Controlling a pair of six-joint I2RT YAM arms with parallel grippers.
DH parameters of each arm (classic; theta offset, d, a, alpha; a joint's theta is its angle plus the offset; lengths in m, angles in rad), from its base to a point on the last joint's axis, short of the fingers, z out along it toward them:
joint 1: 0 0.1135 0.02 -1.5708
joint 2: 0 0 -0.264 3.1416
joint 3: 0.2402 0 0.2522 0
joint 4: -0.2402 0 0.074 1.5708
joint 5: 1.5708 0 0 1.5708
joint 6: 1.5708 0.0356 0 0
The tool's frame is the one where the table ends.
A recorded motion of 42 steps. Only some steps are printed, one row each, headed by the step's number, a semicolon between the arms.
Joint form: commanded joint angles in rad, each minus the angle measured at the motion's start. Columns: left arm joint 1, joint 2, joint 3, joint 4, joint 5, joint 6; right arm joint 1, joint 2, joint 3, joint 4, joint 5, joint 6.
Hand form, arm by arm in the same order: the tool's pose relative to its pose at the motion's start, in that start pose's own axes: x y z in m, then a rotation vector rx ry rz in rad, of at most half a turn. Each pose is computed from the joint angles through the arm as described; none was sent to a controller.
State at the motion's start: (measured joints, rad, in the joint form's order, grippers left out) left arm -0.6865 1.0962 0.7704 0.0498 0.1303 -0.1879; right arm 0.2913 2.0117 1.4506 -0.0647 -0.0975 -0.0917
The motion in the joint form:
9: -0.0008 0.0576 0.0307 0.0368 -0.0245 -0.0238; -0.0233 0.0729 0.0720 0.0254 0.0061 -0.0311
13: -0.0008 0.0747 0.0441 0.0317 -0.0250 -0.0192; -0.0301 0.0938 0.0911 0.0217 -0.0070 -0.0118
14: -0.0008 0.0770 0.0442 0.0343 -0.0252 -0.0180; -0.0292 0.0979 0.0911 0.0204 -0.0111 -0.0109
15: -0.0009 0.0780 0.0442 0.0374 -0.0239 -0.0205; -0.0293 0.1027 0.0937 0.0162 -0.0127 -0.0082
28: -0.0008 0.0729 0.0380 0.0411 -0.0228 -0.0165; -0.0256 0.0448 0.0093 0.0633 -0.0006 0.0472
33: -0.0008 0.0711 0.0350 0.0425 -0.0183 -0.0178; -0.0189 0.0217 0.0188 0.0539 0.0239 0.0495
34: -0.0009 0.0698 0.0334 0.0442 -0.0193 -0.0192; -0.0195 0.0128 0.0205 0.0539 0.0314 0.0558
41: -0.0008 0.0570 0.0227 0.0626 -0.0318 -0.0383; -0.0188 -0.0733 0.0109 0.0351 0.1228 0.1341
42: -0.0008 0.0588 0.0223 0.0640 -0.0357 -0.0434; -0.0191 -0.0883 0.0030 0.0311 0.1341 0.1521
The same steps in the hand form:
9: -0.0048 0.0014 0.0125 -0.0213 -0.0143 -0.0224; -0.0040 -0.0136 0.0178 0.0278 -0.0228 -0.0201
13: -0.0058 0.0017 0.0161 -0.0235 -0.0058 -0.0189; -0.0032 -0.0170 0.0231 0.0195 -0.0188 0.0036
14: -0.0057 0.0018 0.0167 -0.0237 -0.0062 -0.0176; -0.0018 -0.0164 0.0245 0.0141 -0.0140 0.0046
15: -0.0059 0.0018 0.0169 -0.0219 -0.0080 -0.0198; -0.0007 -0.0165 0.0259 0.0119 -0.0078 0.0080
28: -0.0050 0.0018 0.0159 -0.0204 -0.0103 -0.0156; 0.0049 -0.0129 0.0129 0.0223 -0.0277 0.0591
33: -0.0044 0.0017 0.0156 -0.0160 -0.0096 -0.0168; -0.0049 -0.0107 0.0048 0.0429 -0.0490 0.0558
34: -0.0043 0.0017 0.0154 -0.0166 -0.0112 -0.0180; -0.0082 -0.0112 0.0016 0.0514 -0.0591 0.0616
41: -0.0049 0.0017 0.0126 -0.0246 -0.0339 -0.0349; -0.0276 -0.0129 -0.0279 0.1416 -0.1163 0.1395
42: -0.0046 0.0019 0.0131 -0.0285 -0.0340 -0.0401; -0.0286 -0.0130 -0.0325 0.1521 -0.1205 0.1581

